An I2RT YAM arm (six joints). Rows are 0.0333 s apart.
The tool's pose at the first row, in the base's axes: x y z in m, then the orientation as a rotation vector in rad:
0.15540 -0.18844 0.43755 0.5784 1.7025 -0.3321
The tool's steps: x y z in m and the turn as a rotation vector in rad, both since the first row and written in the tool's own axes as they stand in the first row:
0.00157 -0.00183 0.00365 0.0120 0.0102 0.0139
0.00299 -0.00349 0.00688 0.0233 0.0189 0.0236
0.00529 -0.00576 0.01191 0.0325 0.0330 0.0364
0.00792 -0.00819 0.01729 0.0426 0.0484 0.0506
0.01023 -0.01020 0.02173 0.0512 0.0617 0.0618
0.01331 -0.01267 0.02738 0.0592 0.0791 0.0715
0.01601 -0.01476 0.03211 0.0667 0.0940 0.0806
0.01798 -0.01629 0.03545 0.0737 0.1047 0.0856
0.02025 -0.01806 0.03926 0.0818 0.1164 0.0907
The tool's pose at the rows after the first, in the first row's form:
0.15722 -0.19155 0.43507 0.6014 1.7066 -0.3301
0.15881 -0.19433 0.43285 0.6200 1.7106 -0.3309
0.16144 -0.19838 0.42932 0.6411 1.7188 -0.3263
0.16423 -0.20268 0.42539 0.6645 1.7276 -0.3211
0.16651 -0.20621 0.42201 0.6837 1.7355 -0.3172
0.16945 -0.21060 0.41758 0.7023 1.7478 -0.3128
0.17188 -0.21427 0.41374 0.7195 1.7580 -0.3090
0.17356 -0.21689 0.41097 0.7317 1.7656 -0.3088
0.17545 -0.21990 0.40779 0.7452 1.7740 -0.3092

